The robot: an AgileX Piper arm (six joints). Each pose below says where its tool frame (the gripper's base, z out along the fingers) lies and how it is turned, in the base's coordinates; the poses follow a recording.
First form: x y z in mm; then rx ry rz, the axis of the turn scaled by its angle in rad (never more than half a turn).
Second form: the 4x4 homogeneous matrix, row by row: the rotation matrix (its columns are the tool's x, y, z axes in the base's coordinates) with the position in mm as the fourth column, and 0 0 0 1 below. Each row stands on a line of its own. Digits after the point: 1 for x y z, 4 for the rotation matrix.
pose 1, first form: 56.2, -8.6, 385.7, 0.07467, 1.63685, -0.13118
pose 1, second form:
-0.0707, 0.1281, 0.9892, 56.2
-0.0311, 0.9910, -0.1306, -8.6
-0.9970, -0.0400, -0.0661, 385.7
0, 0, 0, 1

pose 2, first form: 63.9, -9.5, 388.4, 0.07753, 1.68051, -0.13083
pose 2, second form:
-0.1140, 0.1281, 0.9852, 63.9
-0.0259, 0.9909, -0.1318, -9.5
-0.9931, -0.0406, -0.1096, 388.4
0, 0, 0, 1

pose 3, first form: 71.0, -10.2, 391.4, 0.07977, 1.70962, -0.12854
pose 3, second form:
-0.1425, 0.1271, 0.9816, 71.0
-0.0211, 0.9911, -0.1314, -10.2
-0.9896, -0.0394, -0.1386, 391.4
0, 0, 0, 1

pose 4, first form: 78.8, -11.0, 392.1, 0.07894, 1.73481, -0.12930
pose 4, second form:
-0.1674, 0.1260, 0.9778, 78.8
-0.0203, 0.9911, -0.1312, -11.0
-0.9857, -0.0419, -0.1633, 392.1
0, 0, 0, 1

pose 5, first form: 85.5, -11.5, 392.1, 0.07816, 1.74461, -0.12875
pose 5, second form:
-0.1770, 0.1248, 0.9763, 85.5
-0.0199, 0.9913, -0.1303, -11.5
-0.9840, -0.0425, -0.1730, 392.1
0, 0, 0, 1

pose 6, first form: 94.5, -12.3, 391.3, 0.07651, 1.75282, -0.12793
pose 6, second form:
-0.1850, 0.1229, 0.9750, 94.5
-0.0200, 0.9915, -0.1288, -12.3
-0.9825, -0.0433, -0.1810, 391.3
0, 0, 0, 1

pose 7, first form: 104.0, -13.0, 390.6, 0.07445, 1.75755, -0.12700
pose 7, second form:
-0.1896, 0.1208, 0.9744, 104.0
-0.0205, 0.9917, -0.1269, -13.0
-0.9816, -0.0441, -0.1855, 390.6
0, 0, 0, 1

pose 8, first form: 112.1, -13.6, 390.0, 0.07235, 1.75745, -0.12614
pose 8, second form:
-0.1895, 0.1189, 0.9747, 112.1
-0.0215, 0.9919, -0.1252, -13.6
-0.9817, -0.0447, -0.1854, 390.0
0, 0, 0, 1

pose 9, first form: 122.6, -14.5, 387.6, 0.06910, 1.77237, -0.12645
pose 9, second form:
-0.2041, 0.1163, 0.9720, 122.6
-0.0229, 0.9921, -0.1235, -14.5
-0.9787, -0.0474, -0.1998, 387.6
0, 0, 0, 1

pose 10, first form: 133.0, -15.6, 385.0, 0.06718, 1.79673, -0.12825
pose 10, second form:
-0.2280, 0.1149, 0.9669, 133.0
-0.0236, 0.9921, -0.1235, -15.6
-0.9734, -0.0509, -0.2235, 385.0
0, 0, 0, 1

